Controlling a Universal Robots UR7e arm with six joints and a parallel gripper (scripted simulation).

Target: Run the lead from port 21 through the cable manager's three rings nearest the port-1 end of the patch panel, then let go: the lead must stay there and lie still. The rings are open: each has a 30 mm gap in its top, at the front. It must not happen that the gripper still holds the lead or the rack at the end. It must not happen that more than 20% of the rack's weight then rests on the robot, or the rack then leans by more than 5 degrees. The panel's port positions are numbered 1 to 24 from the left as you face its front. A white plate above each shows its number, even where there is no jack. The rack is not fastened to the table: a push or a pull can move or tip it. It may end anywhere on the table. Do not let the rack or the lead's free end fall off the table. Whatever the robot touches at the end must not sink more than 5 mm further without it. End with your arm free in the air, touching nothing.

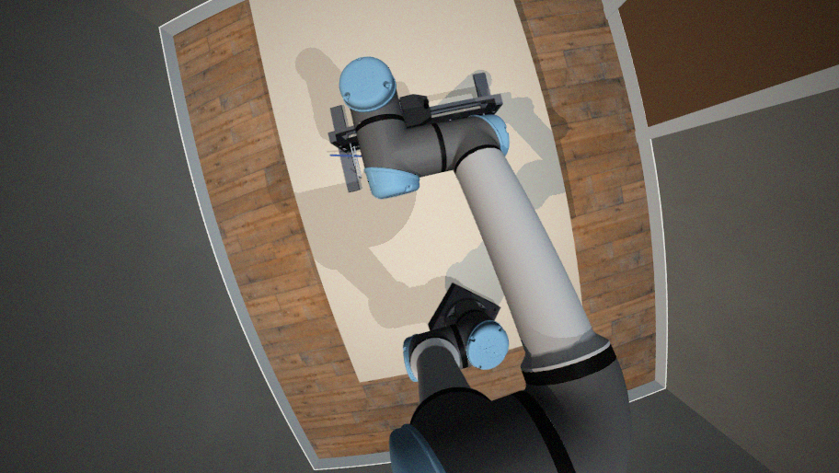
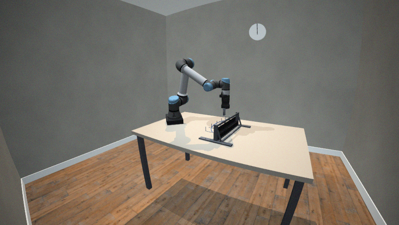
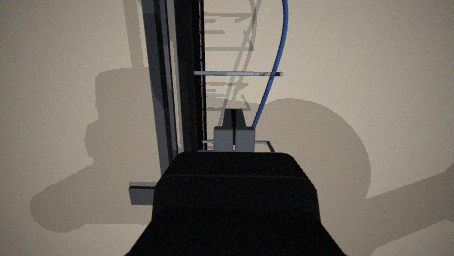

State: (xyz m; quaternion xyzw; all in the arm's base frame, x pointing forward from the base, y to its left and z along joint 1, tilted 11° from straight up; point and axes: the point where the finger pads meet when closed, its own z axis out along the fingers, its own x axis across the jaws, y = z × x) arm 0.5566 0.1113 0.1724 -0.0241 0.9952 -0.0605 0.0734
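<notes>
The patch panel lies 60 mm ahead of my hand, 40 mm to the right of it and 100 mm below it.
</notes>
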